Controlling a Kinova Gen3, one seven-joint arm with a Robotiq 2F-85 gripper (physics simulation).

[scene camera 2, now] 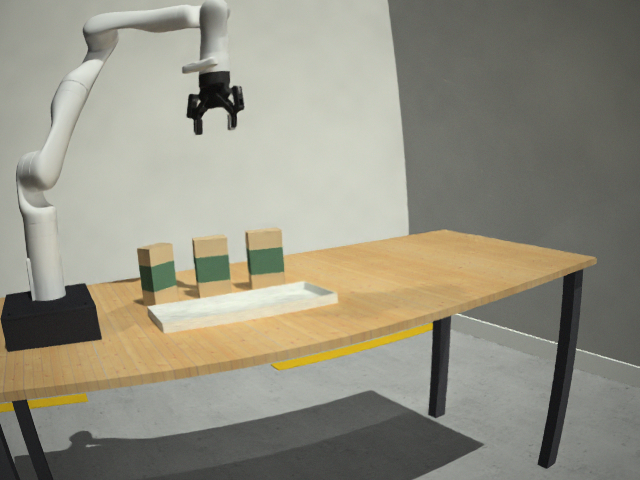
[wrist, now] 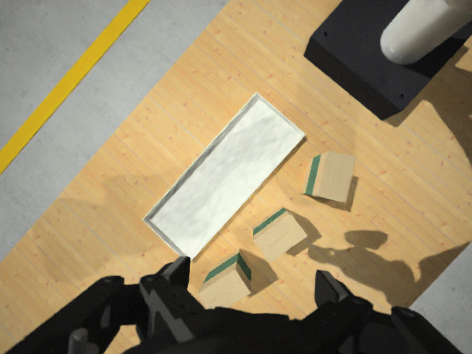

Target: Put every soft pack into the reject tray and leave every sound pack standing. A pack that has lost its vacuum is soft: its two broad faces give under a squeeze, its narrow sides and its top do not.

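Observation:
Three tan packs with green bands stand upright in a row behind the reject tray, which is white, long, shallow and empty. The pack nearest the robot base is turned, with a narrow side showing in the scene view. The middle pack and the far pack stand apart from it and from each other. Softness cannot be told by sight. My gripper is open and empty, pointing down high above the packs. Its body hides part of the far pack's surroundings in the wrist view.
The black robot base stands on the wooden table, beyond the tray's near-base end. Yellow strips mark the floor along the table's front. A pale wall stands behind the table and a dark grey wall at the right.

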